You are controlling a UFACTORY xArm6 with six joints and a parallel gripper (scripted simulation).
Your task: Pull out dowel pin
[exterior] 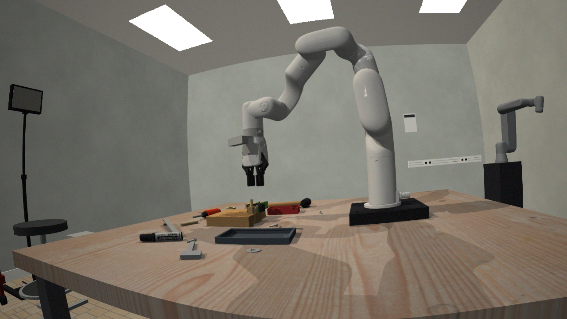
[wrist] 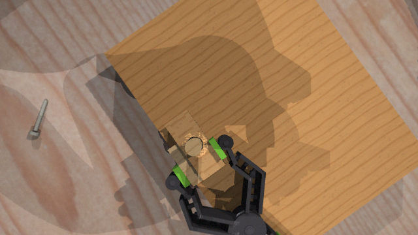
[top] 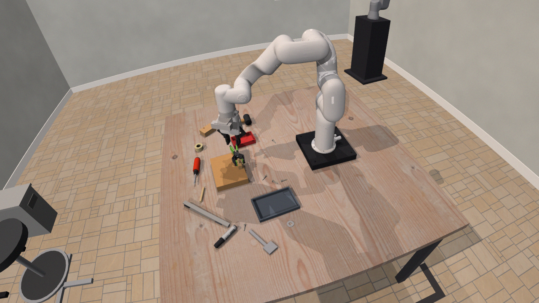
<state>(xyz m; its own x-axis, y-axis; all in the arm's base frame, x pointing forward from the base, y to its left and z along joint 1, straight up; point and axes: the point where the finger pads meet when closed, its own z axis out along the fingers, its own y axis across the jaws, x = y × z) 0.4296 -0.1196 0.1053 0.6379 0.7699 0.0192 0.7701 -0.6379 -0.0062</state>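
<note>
Now: hand 80 mm above the dowel pin and 70 mm to the right of it. Also, from my hand: small wooden block: 100 mm below, 70 mm to the left; then red tray: 140 mm to the right, 130 mm below, 80 mm behind; then orange bench board: 120 mm below, 60 mm to the left, 60 mm ahead.
</note>
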